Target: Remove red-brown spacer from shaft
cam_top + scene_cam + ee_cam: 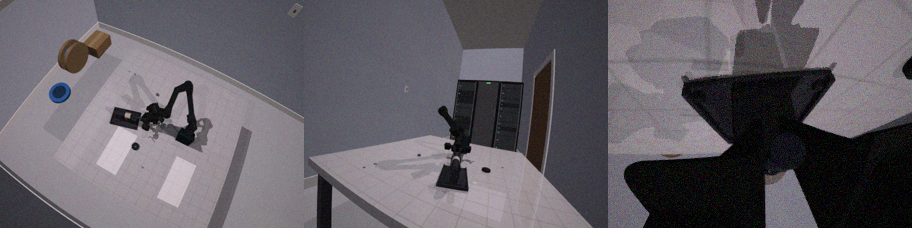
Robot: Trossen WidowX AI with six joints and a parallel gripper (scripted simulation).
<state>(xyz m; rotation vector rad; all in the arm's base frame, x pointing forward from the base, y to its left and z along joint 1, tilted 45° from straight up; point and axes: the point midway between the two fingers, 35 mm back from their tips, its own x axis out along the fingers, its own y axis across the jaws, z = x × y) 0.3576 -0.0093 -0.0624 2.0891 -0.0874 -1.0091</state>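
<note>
The grey shaft lies 6 cm ahead of my gripper tip, 2 cm to the left of it and 3 cm above it. Round my gripper tip: dark fixture plate 13 cm ahead, 3 cm to the left, 1 cm below; then red-brown spacer 11 cm ahead, 3 cm to the left, 3 cm below; then bent key 14 cm behind, 8 cm to the left, 5 cm below.
</note>
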